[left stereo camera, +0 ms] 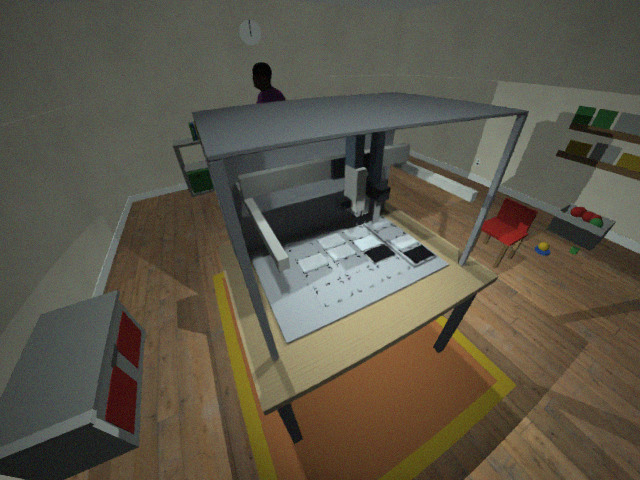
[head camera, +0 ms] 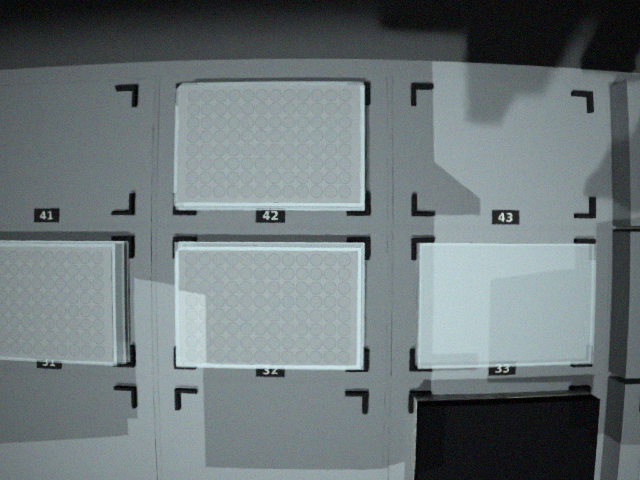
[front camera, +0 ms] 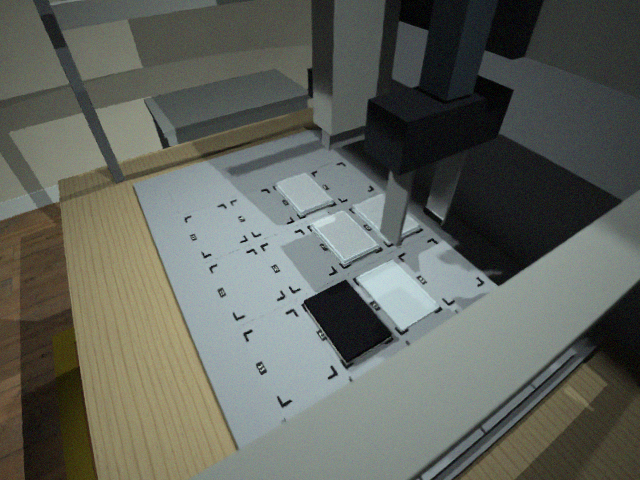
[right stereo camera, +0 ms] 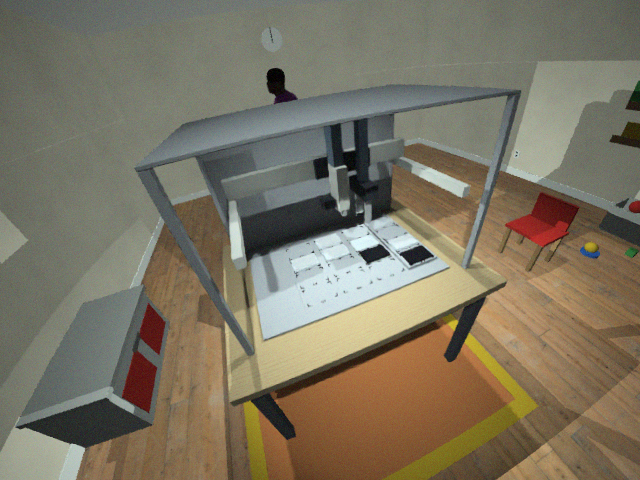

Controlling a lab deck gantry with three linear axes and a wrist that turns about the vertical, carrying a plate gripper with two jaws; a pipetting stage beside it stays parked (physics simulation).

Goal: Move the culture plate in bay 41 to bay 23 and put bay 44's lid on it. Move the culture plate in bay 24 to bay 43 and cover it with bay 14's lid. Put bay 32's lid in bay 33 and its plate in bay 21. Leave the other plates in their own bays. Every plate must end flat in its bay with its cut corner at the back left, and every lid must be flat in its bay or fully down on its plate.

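Where they show: gripper, between the fingertips: [left stereo camera: 369,218] [front camera: 412,227] [right stereo camera: 363,218]; robot's base, origin of its link: [left stereo camera: 326,306] [front camera: 186,219] [right stereo camera: 308,306].
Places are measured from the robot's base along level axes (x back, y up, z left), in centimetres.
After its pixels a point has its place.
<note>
My gripper [front camera: 416,230] {z 25.7, x -39.2, y 16.0 cm} [right stereo camera: 363,217] {z 25.7, x -39.2, y 16.0 cm} is open and empty, hanging over the back of the deck near bays 42 and 43; the head view does not show it. A clear lid [front camera: 398,295] {z 25.4, x -40.0, y 0.8 cm} [head camera: 505,304] {z 25.8, x -38.8, y 0.8 cm} lies flat in bay 33. The well plate [front camera: 344,236] {z 25.3, x -23.6, y 1.5 cm} [head camera: 269,307] {z 25.8, x -23.0, y 1.4 cm} sits in bay 32 with its wells showing. A black lid [front camera: 348,321] {z 14.8, x -40.1, y 1.6 cm} [head camera: 506,436] {z 17.0, x -38.8, y 1.7 cm} lies over bay 23 and hides what is under it. Bay 43 and the visible part of bay 41 hold no plate. Another black lid [left stereo camera: 418,253] {z 4.2, x -55.2, y 2.3 cm} [right stereo camera: 417,255] {z 3.3, x -55.3, y 2.2 cm} is in bay 14, beside the pale plate [left stereo camera: 405,241] {z 14.3, x -55.7, y 2.9 cm} [right stereo camera: 403,242] {z 13.9, x -55.0, y 2.9 cm} in bay 24.
Well plates sit in bay 31 [front camera: 305,193] {z 25.7, x -7.5, y 1.4 cm} [head camera: 54,302] {z 25.8, x -8.2, y 1.4 cm} and bay 42 [head camera: 269,144] {z 36.3, x -22.9, y 1.4 cm}; a jaw partly hides the latter in the front view. The parked pipetting stage [front camera: 347,67] [left stereo camera: 356,191] hangs beside the gripper. The raised right-hand column's fine detail is too small to tell.
</note>
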